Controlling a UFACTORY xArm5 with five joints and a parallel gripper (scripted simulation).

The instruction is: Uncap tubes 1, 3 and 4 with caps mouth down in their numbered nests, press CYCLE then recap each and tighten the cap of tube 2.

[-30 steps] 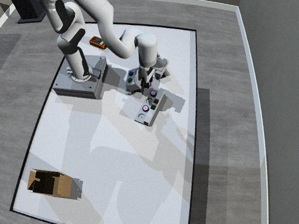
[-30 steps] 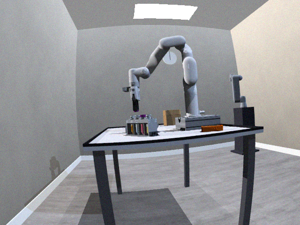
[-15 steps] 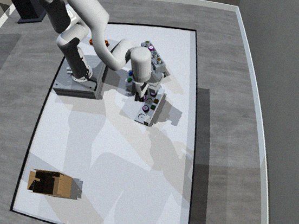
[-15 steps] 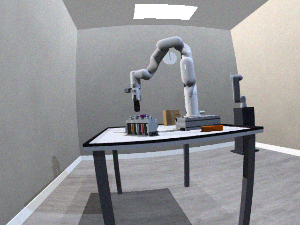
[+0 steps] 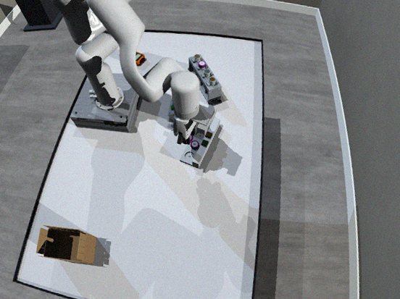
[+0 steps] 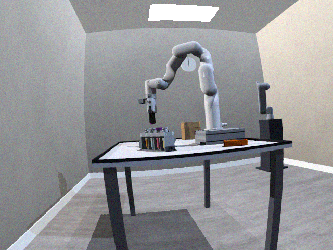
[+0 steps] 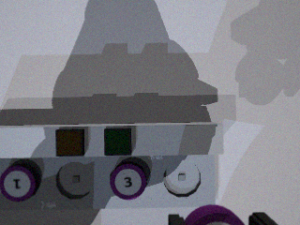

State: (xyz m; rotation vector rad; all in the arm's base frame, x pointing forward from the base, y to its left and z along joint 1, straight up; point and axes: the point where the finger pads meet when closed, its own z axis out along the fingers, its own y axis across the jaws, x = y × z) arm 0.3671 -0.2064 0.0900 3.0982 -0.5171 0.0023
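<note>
My gripper is now 90 mm past the blue key, 240 mm to the right of it and 110 mm above it. From my hand the other things lie so: green key: 90 mm behind, 190 mm to the left, 110 mm below; key housing: 70 mm behind, 210 mm to the left, 120 mm below; cardboard box: 390 mm behind, 420 mm to the right, 110 mm below.
</note>
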